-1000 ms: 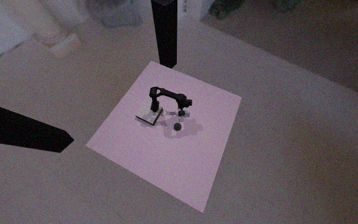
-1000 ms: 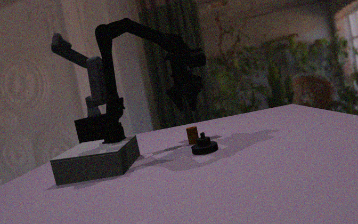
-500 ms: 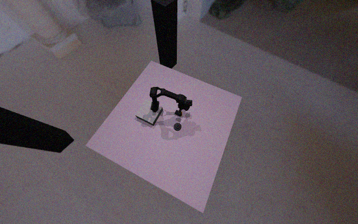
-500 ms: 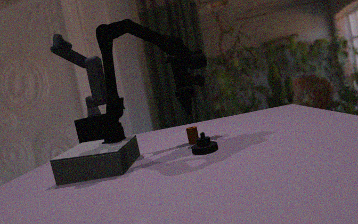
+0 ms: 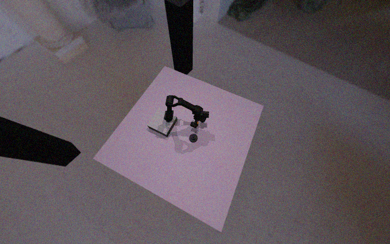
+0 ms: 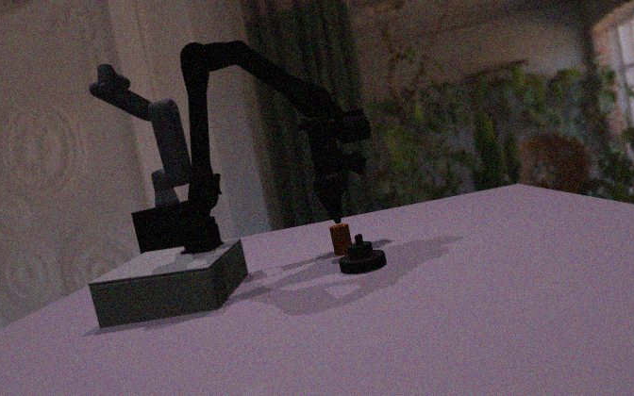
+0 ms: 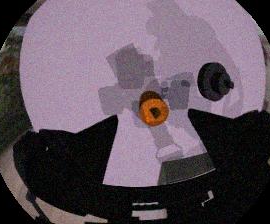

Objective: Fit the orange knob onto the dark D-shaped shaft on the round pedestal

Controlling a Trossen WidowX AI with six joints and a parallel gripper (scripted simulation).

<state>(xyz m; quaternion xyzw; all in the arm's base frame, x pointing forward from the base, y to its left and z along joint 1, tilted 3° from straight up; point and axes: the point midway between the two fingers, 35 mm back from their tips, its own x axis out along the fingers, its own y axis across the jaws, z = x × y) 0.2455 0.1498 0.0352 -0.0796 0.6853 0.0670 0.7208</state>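
Now: gripper tip 4 cm above the orange knob. Also, from my gripper tip: round pedestal (7 cm ahead, 14 cm to the right, 4 cm below).
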